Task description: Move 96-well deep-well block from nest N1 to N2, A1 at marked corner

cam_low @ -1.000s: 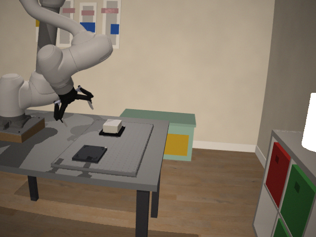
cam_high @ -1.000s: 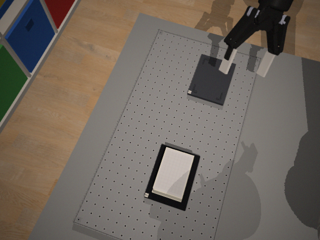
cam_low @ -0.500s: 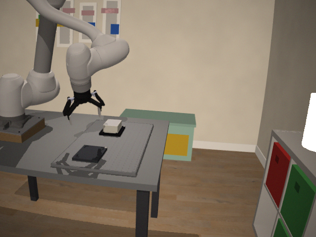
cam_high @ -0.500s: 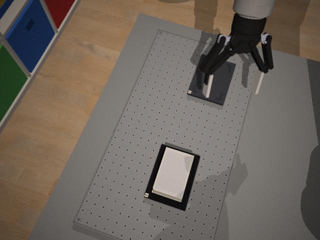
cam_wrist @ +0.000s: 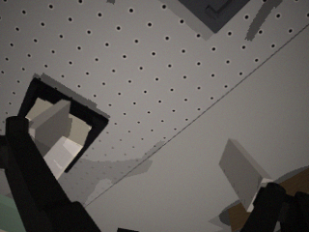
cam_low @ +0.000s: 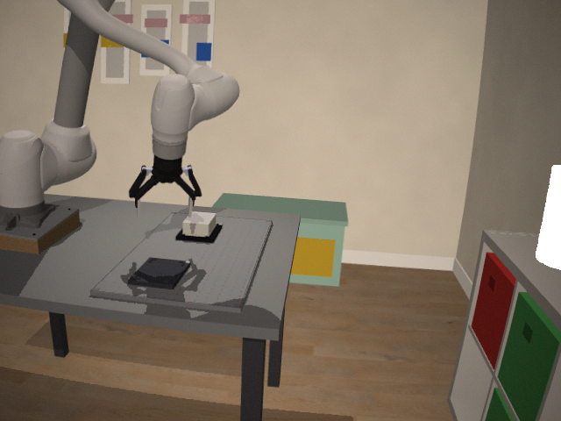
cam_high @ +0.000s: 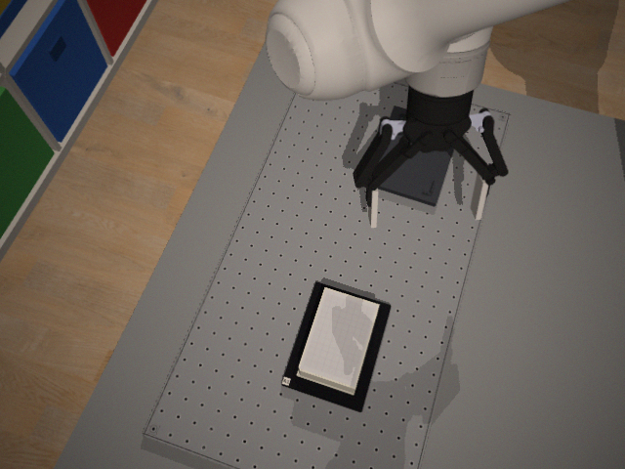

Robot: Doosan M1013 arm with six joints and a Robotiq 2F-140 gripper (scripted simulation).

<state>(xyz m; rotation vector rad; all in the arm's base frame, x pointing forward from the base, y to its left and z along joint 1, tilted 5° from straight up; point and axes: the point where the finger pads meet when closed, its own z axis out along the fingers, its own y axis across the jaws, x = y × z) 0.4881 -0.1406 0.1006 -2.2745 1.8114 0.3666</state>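
The cream 96-well deep-well block lies 180 mm to the left of my hand, 100 mm ahead of it and 90 mm below it. From my hand the other things lie so: black plate nest N1: 180 mm to the left, 110 mm below, 100 mm ahead; plate nest N2: 170 mm to the right, 110 mm below, 10 mm ahead.
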